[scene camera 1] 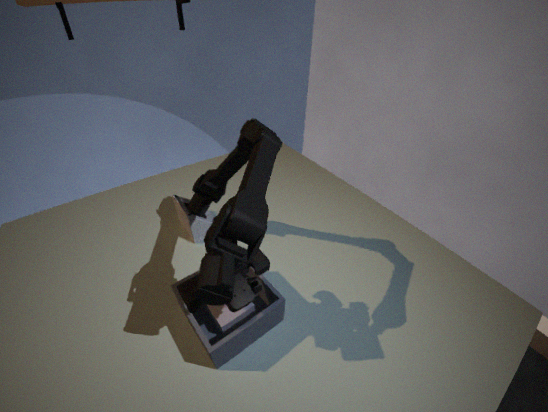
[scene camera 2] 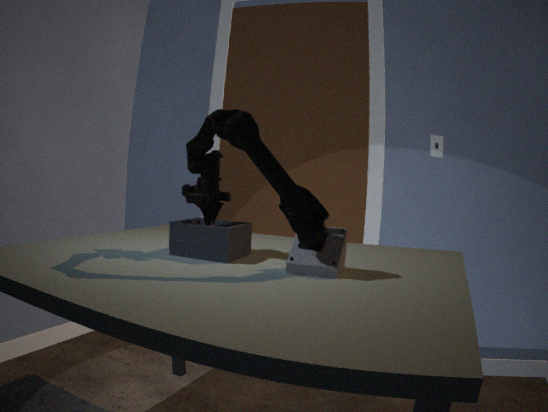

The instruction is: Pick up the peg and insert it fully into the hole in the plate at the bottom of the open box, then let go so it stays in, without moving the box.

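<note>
The open grey box (scene camera 1: 251, 334) (scene camera 2: 200, 243) stands upright on the table. The light plate (scene camera 1: 234, 318) lies at its bottom in scene camera 1, partly covered by the arm; its hole is hidden. My gripper (scene camera 2: 209, 222) points straight down into the box, with its fingertips at about the height of the rim in scene camera 2. It is shut on the peg, of which a thin brownish sliver shows between the fingers. The peg's lower end is hidden behind the box wall, so I cannot tell whether it is in the hole. The wrist hides the fingertips in scene camera 1.
The box walls surround the lowered fingers on all sides. The arm's grey base (scene camera 1: 202, 229) (scene camera 2: 315, 265) stands on the table (scene camera 1: 350, 280) (scene camera 2: 375, 310) beside the box. The arm arches from the base over the box. Shadows of the arm and box fall across the table.
</note>
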